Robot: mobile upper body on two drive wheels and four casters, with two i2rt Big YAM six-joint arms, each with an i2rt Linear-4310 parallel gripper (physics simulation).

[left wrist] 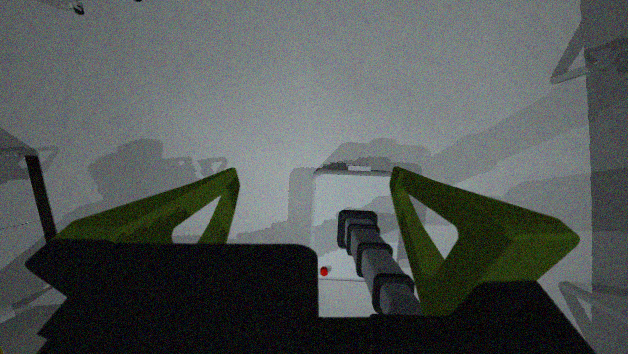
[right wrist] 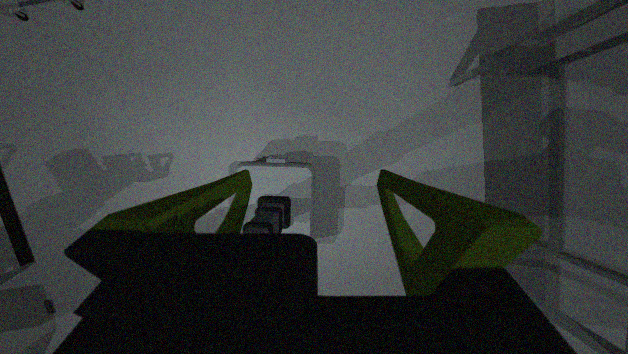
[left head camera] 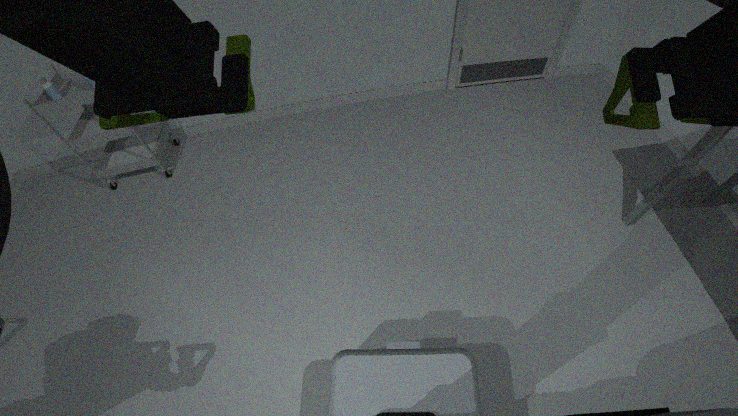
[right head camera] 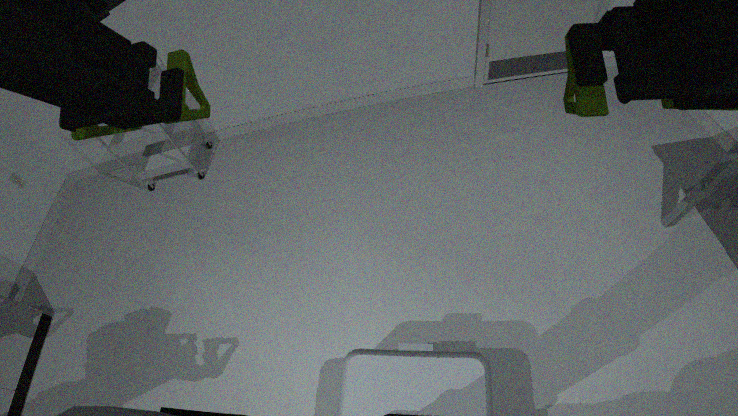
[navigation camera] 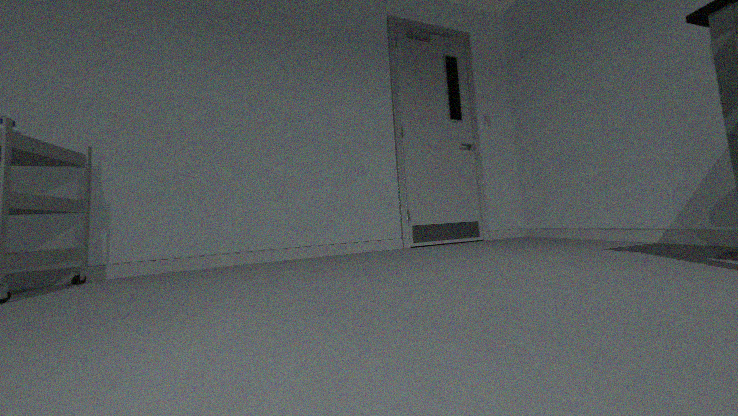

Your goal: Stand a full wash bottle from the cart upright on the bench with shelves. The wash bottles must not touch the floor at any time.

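Frame: origin at the left arm's base, x ahead, y left, z up, level; centimetres.
Seen in the pictures: left gripper, fingertip midpoint: [left wrist: 314, 176] [left head camera: 209, 109] [right head camera: 173, 117]; right gripper, fingertip midpoint: [right wrist: 314, 176] [left head camera: 643, 116] [right head camera: 615, 103].
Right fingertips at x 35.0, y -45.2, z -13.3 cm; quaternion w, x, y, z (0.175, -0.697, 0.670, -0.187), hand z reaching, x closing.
A point is followed by its place in that frame.
The cart [left head camera: 136, 173] @(z -127.5, x 134.0, y 140.8 cm) [right head camera: 170, 174] @(z -127.6, x 134.1, y 140.1 cm) [navigation camera: 46, 203] @(z -98.1, x 152.2, y 125.7 cm) stands at the left in both head views and the navigation view. Small objects [left head camera: 54, 88] @(z -67.1, x 142.3, y 157.5 cm) show on its top in the left head view, too dark and small to tell whether they are wash bottles. My left gripper [left head camera: 180, 116] [right head camera: 142, 124] [left wrist: 314, 176] @(z -12.1, x 36.1, y 0.7 cm) is open and empty, and overlaps the cart in the head views. My right gripper [left head camera: 666, 121] [right head camera: 625, 108] @(z -13.3, x 35.0, y -45.2 cm) [right wrist: 314, 176] @(z -13.3, x 35.0, y -45.2 cm) is open and empty, at the upper right of the head views. The bench with shelves cannot be made out for certain.
A door [left head camera: 503, 41] @(z -105.7, x 221.5, y -100.5 cm) [navigation camera: 434, 155] @(z -58.6, x 221.6, y -100.8 cm) is in the far wall. A dark-edged piece of furniture [navigation camera: 698, 19] shows partly at the upper right of the navigation view. Shadows of the robot lie on the floor [left head camera: 361, 206] @(z -141.0, x 111.6, y -3.8 cm) [navigation camera: 361, 335] @(z -141.0, x 80.4, y -22.6 cm). The picture is dim and grainy.
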